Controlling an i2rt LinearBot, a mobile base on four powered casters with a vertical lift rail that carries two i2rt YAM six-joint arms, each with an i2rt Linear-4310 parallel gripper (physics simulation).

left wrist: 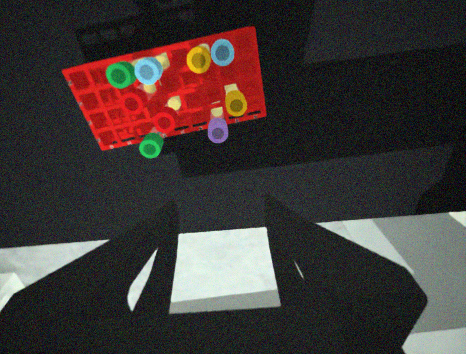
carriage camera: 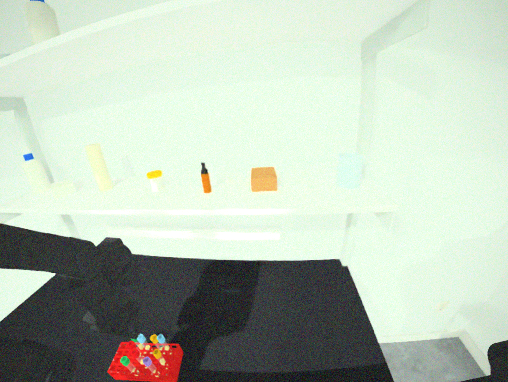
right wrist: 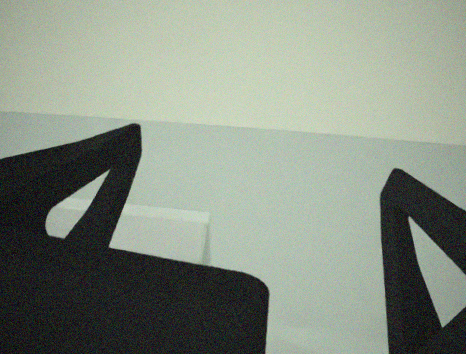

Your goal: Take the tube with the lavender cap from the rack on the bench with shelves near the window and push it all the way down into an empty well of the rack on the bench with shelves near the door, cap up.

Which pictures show my right gripper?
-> The right wrist view only.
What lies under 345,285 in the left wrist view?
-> My left gripper.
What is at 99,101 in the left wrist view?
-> A red tube rack.
